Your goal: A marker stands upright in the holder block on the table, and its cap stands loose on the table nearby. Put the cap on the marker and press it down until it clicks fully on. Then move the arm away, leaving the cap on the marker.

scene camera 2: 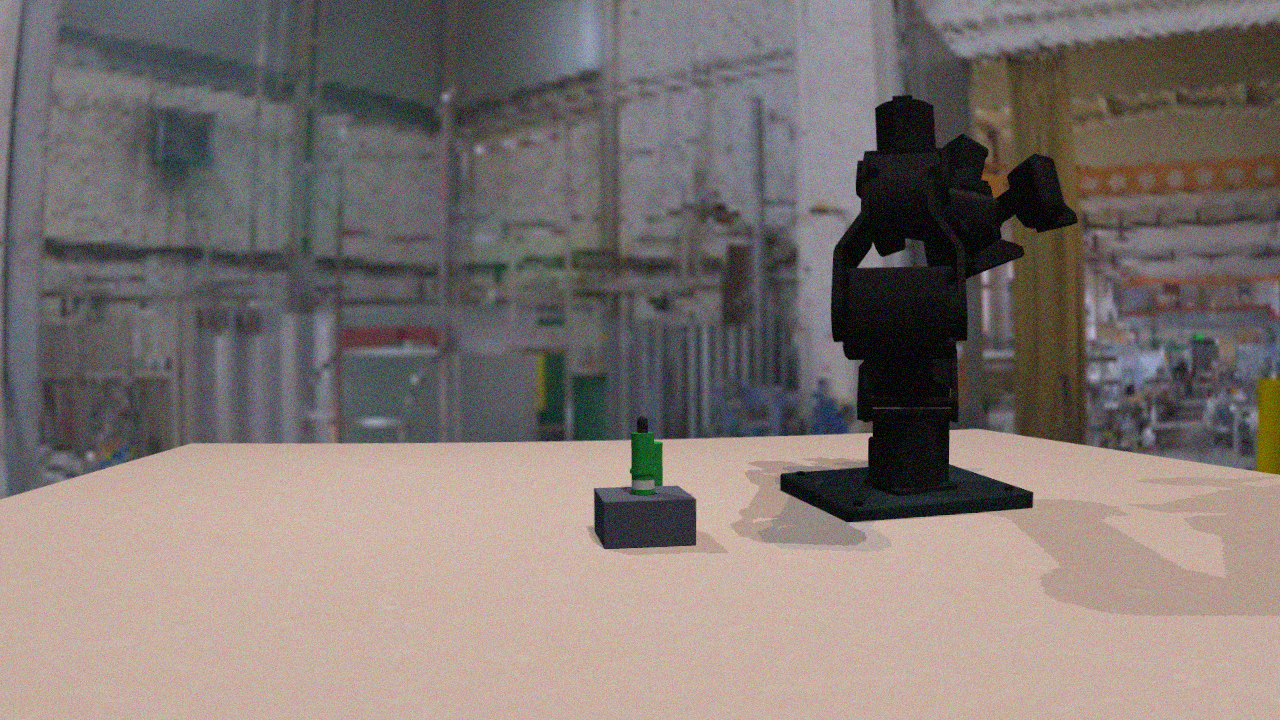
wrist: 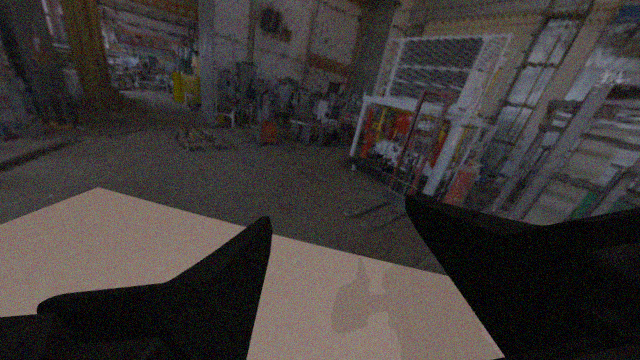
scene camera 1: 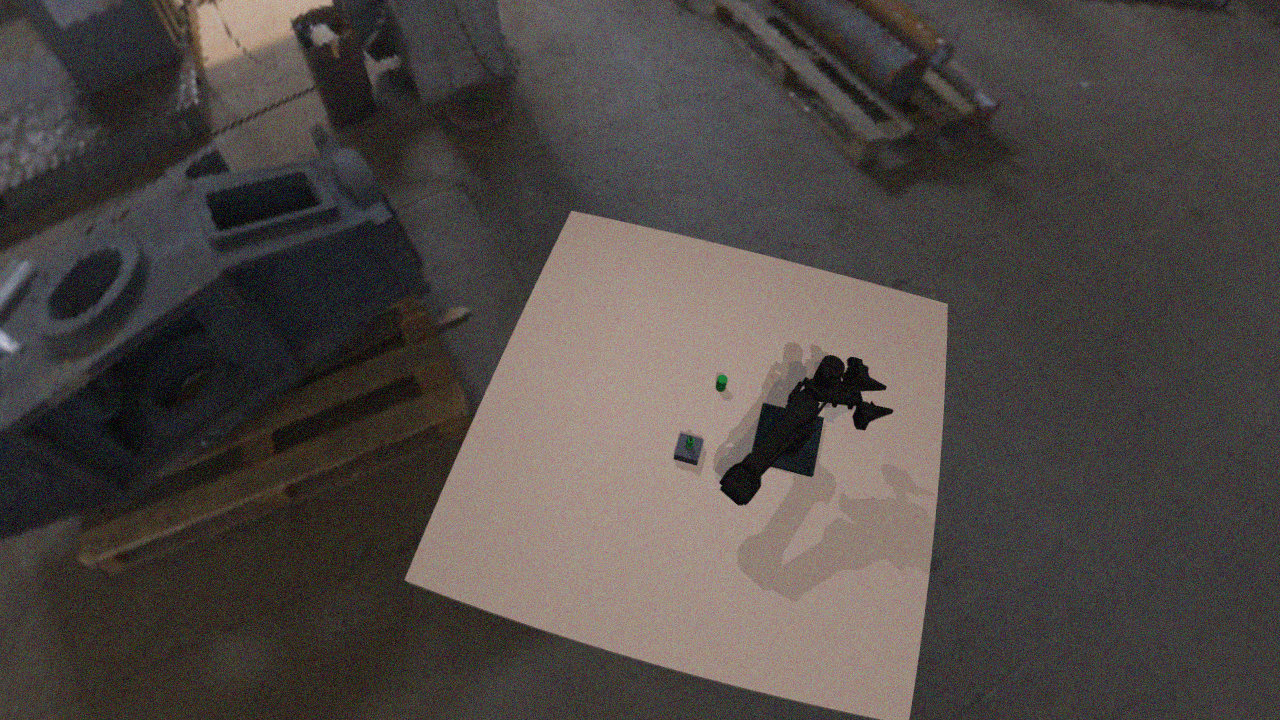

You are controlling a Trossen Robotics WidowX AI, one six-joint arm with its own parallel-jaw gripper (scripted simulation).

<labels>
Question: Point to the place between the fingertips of my gripper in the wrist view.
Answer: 338, 212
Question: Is my gripper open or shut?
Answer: Open.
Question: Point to a green marker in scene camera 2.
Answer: At 642, 444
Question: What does my gripper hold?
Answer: Nothing.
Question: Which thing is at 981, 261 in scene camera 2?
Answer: My gripper.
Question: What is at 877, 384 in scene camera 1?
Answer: My gripper.
</labels>
